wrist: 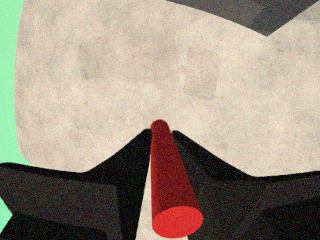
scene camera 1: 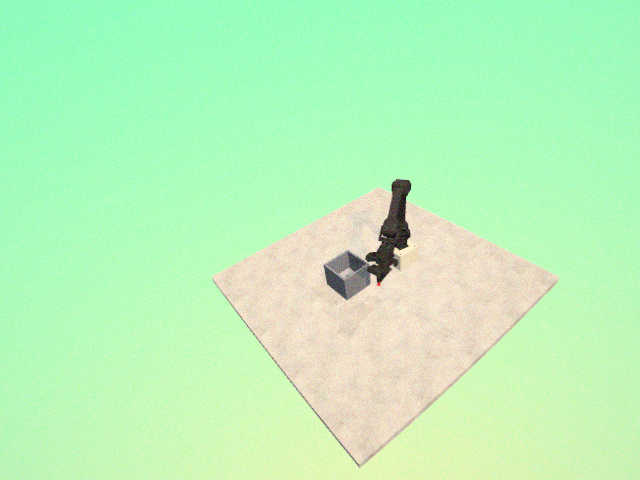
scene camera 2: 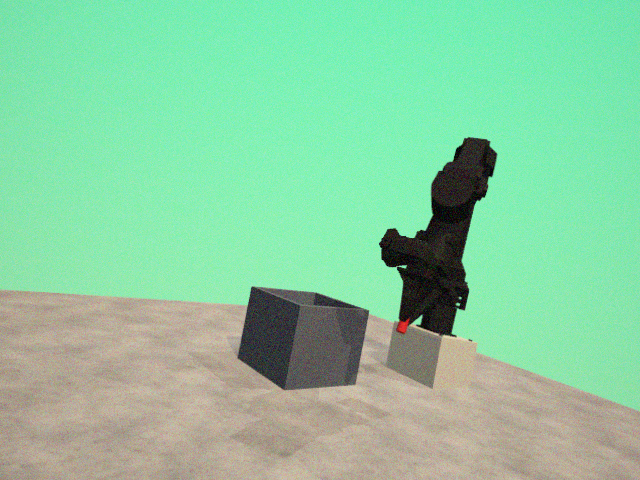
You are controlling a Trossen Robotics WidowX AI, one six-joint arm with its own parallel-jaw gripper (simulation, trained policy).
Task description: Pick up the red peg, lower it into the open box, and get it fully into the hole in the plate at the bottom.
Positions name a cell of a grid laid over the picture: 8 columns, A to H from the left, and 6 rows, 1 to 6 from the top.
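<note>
You'd see a grey box (scene camera 1: E4), and the gripper is there at its own spot, the gripper (scene camera 2: F5). The wrist view has a red peg (wrist: E6), and it's got the gripper (wrist: E4) as well.
</note>
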